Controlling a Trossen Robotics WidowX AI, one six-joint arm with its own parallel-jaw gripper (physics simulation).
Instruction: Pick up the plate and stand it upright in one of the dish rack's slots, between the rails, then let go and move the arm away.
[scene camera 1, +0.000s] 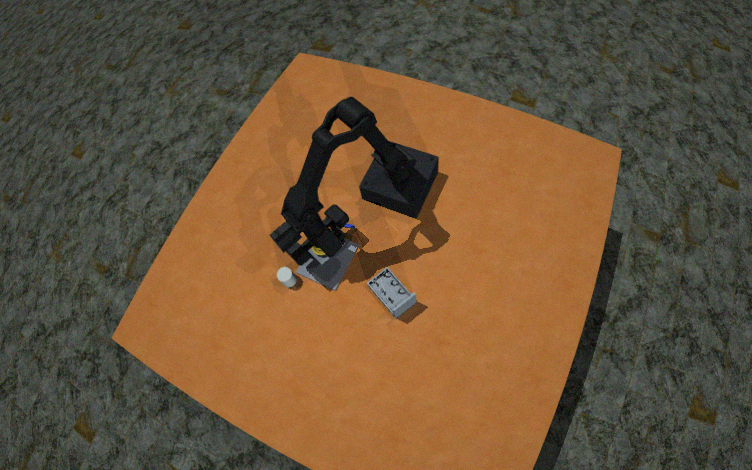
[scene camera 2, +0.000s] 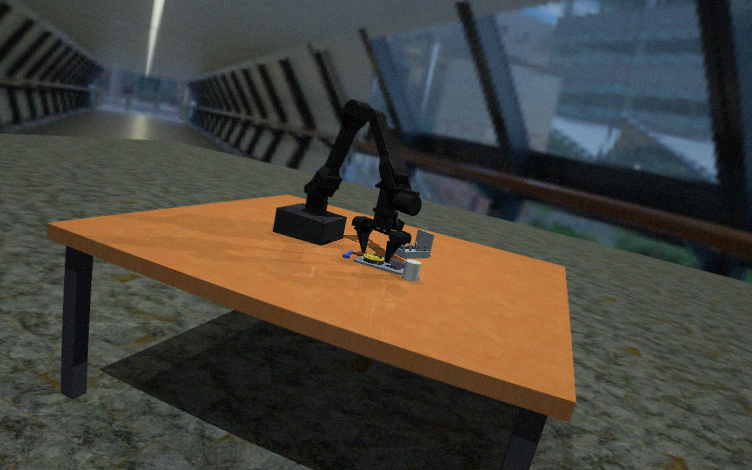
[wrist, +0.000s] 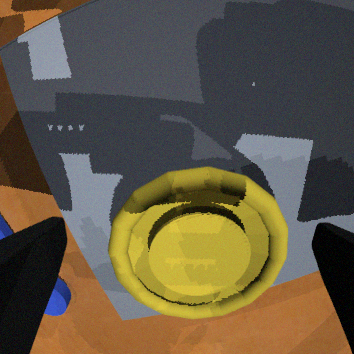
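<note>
The yellow round plate (scene camera 1: 318, 251) (scene camera 2: 373, 258) (wrist: 200, 255) lies flat, hollow side up, near one edge of a thin grey board (scene camera 1: 339, 281) (scene camera 2: 389, 268) (wrist: 285, 150). My gripper (scene camera 1: 321, 245) (scene camera 2: 376, 256) (wrist: 194, 235) is open and empty, pointing down over the plate, with one finger on either side of it in the wrist view. In the scene camera 1 view the arm hides part of the plate. The light grey dish rack (scene camera 1: 409, 305) (scene camera 2: 424, 242), with a taller panel at one end, stands apart from the board. Its slots are too small to make out clearly.
A white cylinder (scene camera 1: 286, 276) (scene camera 2: 411, 269) stands close to the board, on the side away from the arm's base (scene camera 1: 399, 182) (scene camera 2: 309, 222). A small blue object (scene camera 1: 348, 226) (scene camera 2: 347, 254) (wrist: 59, 298) lies beside the board near the plate, partly behind a finger in the wrist view.
</note>
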